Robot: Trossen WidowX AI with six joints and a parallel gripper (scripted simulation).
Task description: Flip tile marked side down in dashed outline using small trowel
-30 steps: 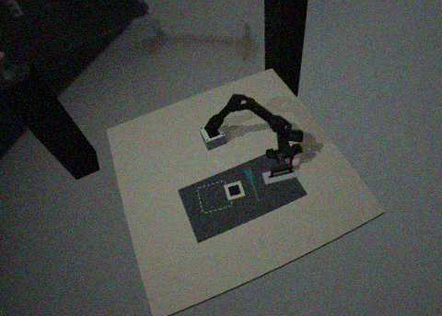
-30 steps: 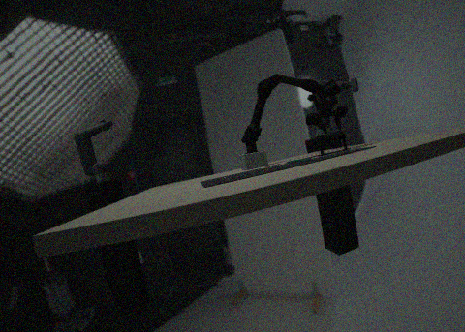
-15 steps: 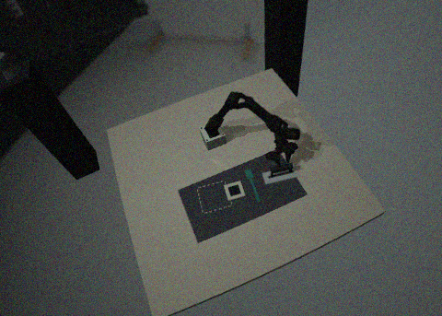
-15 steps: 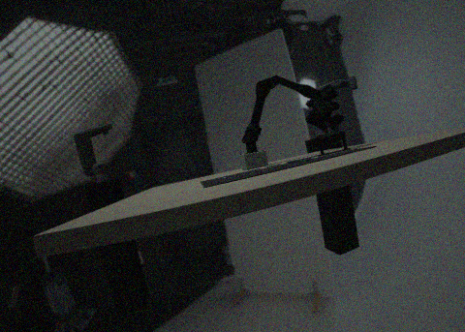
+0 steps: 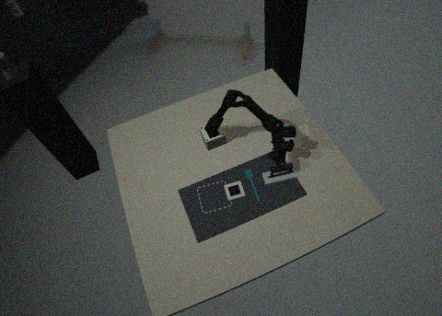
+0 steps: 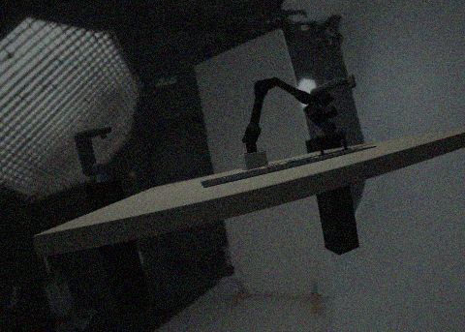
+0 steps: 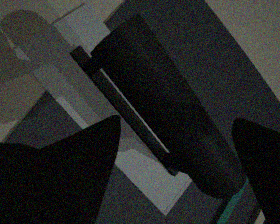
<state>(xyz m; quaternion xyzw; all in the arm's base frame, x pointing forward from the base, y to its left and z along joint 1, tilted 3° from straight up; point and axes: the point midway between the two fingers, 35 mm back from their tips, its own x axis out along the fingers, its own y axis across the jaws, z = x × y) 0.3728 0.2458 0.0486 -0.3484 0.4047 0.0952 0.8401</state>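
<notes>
My gripper tip is 30 mm past the teal trowel, 170 mm to the left of it and 80 mm above it. Round my gripper tip: tile 20 mm behind, 280 mm to the right, 80 mm below; then dark mat 260 mm to the right, 100 mm below.
</notes>
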